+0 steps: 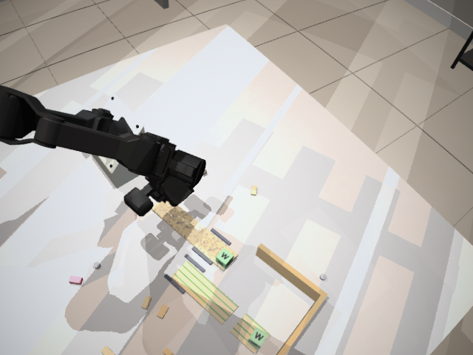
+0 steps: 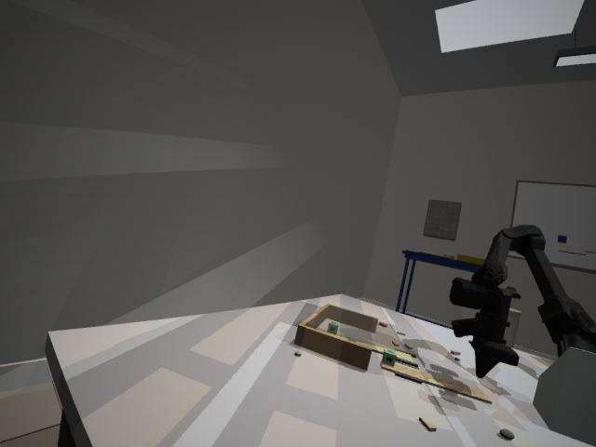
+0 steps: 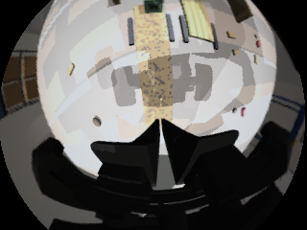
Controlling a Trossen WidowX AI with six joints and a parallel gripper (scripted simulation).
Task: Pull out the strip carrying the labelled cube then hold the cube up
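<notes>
My gripper tip is 90 mm short of the speckled tan strip, 40 mm above it and 30 mm to the right of it.
</notes>
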